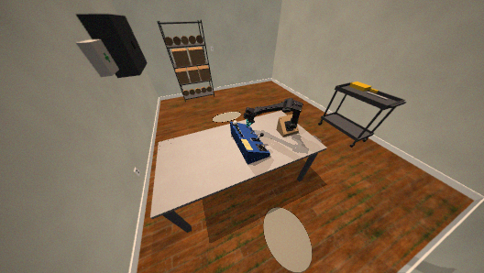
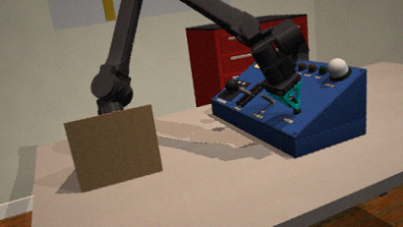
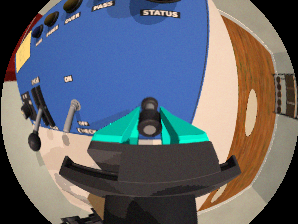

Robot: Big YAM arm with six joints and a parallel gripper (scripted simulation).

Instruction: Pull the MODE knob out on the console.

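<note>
Right now the black knob is right at my hand. Round my hand: black lever: 5 cm behind, 24 cm to the left, 1 cm above; toggle: 1 cm behind, 12 cm to the left, 1 cm below; blue sloped console: 2 cm ahead, 19 cm to the left, 2 cm below.
</note>
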